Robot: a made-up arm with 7 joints. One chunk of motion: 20 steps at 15 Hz.
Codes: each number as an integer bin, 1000 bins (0 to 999) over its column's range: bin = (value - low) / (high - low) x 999, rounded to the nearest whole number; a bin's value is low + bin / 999 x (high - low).
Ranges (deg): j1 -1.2..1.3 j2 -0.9..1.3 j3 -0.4..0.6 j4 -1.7..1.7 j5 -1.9..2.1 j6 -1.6..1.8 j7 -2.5..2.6
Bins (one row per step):
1: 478 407 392 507 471 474 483
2: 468 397 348 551 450 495 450
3: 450 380 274 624 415 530 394
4: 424 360 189 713 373 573 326
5: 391 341 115 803 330 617 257
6: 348 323 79 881 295 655 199
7: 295 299 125 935 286 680 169
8: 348 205 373 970 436 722 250
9: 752 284 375 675 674 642 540
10: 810 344 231 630 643 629 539
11: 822 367 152 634 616 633 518
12: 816 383 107 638 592 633 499
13: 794 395 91 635 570 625 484
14: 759 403 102 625 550 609 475
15: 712 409 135 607 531 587 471
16: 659 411 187 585 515 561 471
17: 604 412 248 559 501 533 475
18: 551 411 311 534 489 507 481
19: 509 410 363 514 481 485 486
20: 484 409 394 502 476 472 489
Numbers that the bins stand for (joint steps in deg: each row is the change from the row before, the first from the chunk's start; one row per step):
1: -0.004 -0.004 -0.008 0.026 -0.014 0.013 -0.034
2: -0.029 -0.026 -0.052 0.175 -0.098 0.085 -0.203
3: -0.074 -0.063 -0.126 0.424 -0.238 0.204 -0.489
4: -0.139 -0.107 -0.211 0.727 -0.407 0.350 -0.836
5: -0.222 -0.149 -0.285 1.033 -0.579 0.500 -1.188
6: -0.329 -0.189 -0.321 1.298 -0.719 0.629 -1.484
7: -0.462 -0.242 -0.275 1.482 -0.755 0.714 -1.637
8: -0.329 -0.449 -0.027 1.601 -0.154 0.857 -1.224
9: 0.682 -0.275 -0.025 0.597 0.799 0.585 0.257
10: 0.827 -0.142 -0.169 0.444 0.675 0.541 0.252
11: 0.857 -0.092 -0.248 0.458 0.566 0.554 0.144
12: 0.842 -0.057 -0.293 0.471 0.470 0.554 0.047
13: 0.787 -0.030 -0.309 0.461 0.382 0.527 -0.029
14: 0.699 -0.013 -0.298 0.427 0.302 0.473 -0.075
15: 0.582 0.001 -0.265 0.366 0.226 0.398 -0.095
16: 0.449 0.005 -0.213 0.291 0.162 0.309 -0.095
17: 0.312 0.007 -0.152 0.203 0.106 0.214 -0.075
18: 0.179 0.005 -0.089 0.117 0.058 0.126 -0.044
19: 0.074 0.003 -0.037 0.049 0.026 0.051 -0.019
20: 0.011 0.001 -0.006 0.009 0.006 0.006 -0.004

